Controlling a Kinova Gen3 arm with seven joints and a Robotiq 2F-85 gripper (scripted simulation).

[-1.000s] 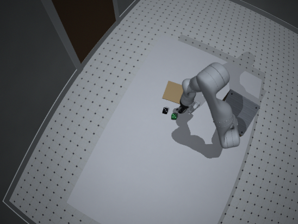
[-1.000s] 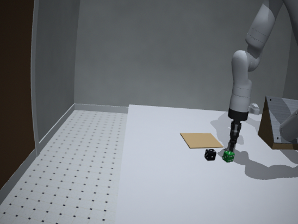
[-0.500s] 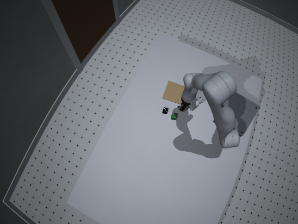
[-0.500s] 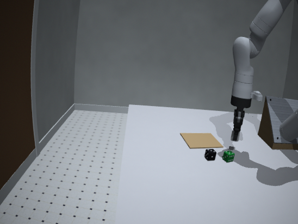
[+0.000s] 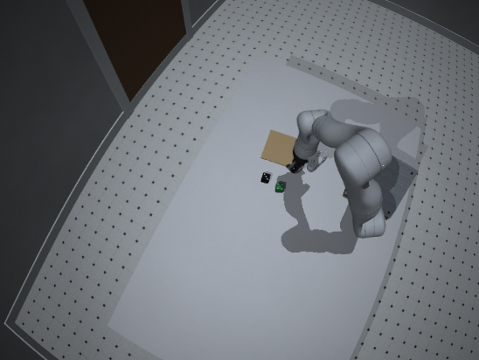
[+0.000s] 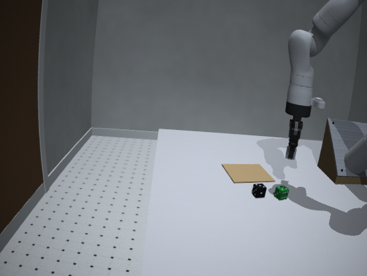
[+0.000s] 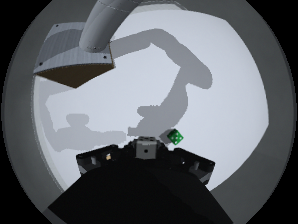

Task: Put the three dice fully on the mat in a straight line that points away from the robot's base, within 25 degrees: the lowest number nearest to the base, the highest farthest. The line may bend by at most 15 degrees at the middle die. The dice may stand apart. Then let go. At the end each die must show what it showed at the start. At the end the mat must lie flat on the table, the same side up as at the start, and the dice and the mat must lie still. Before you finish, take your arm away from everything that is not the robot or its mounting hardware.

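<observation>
Right now my hand is 100 mm short of the tan mat, 90 mm to the left of it and 110 mm above it. The rest, counted from my hand: black die: 90 mm ahead, 60 mm to the left, 100 mm below; green die: 30 mm ahead, 70 mm to the left, 100 mm below; white die: 10 mm below.
</observation>
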